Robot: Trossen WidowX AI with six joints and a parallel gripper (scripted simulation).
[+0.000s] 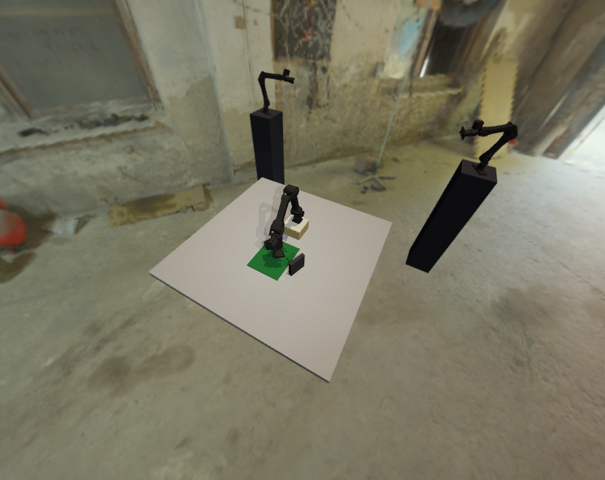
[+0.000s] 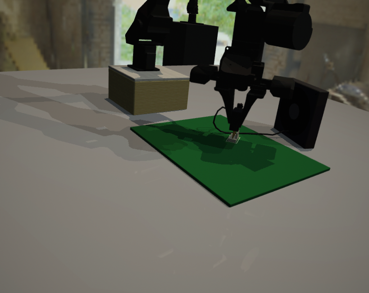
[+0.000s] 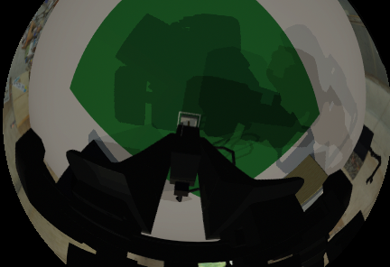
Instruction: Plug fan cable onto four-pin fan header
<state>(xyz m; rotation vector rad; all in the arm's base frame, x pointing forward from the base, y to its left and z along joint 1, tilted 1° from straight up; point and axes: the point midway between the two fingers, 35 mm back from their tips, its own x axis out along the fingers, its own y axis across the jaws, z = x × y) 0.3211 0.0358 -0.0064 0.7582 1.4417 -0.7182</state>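
Right now my gripper tip is 10 mm to the right of the black fan plug, 10 mm below it and 10 mm past it. The rest, counted from my gripper tip: four-pin header 40 mm below, 10 mm to the left, 10 mm behind; then green board 50 mm below, 30 mm to the right, 10 mm ahead; then black fan 140 mm to the left, 30 mm ahead, 20 mm above.
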